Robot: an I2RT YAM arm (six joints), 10 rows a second.
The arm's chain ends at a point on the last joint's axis. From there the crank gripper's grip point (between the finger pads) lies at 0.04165 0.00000 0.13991 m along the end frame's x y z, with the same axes.
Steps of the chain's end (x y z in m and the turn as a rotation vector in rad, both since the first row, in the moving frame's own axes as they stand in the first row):
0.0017 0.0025 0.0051 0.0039 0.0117 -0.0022
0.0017 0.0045 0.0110 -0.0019 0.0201 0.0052
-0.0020 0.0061 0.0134 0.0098 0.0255 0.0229
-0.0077 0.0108 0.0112 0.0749 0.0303 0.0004
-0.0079 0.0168 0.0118 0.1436 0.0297 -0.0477
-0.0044 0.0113 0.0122 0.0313 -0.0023 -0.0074
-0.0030 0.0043 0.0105 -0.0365 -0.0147 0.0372
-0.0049 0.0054 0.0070 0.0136 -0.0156 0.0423
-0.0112 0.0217 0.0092 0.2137 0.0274 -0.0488
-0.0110 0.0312 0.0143 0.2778 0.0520 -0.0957
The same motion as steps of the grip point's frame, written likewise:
0.0033 0.0019 0.0046 0.0039 0.0117 -0.0022
0.0045 0.0050 0.0101 -0.0019 0.0201 0.0052
0.0016 0.0057 0.0123 0.0098 0.0255 0.0229
-0.0035 0.0004 0.0095 0.0749 0.0303 0.0004
-0.0043 -0.0052 0.0089 0.1436 0.0297 -0.0477
-0.0047 0.0066 0.0122 0.0313 -0.0023 -0.0074
-0.0052 0.0109 0.0110 -0.0365 -0.0147 0.0372
-0.0071 0.0052 0.0076 0.0136 -0.0156 0.0423
-0.0082 -0.0099 0.0046 0.2137 0.0274 -0.0488
-0.0059 -0.0111 0.0061 0.2778 0.0520 -0.0957

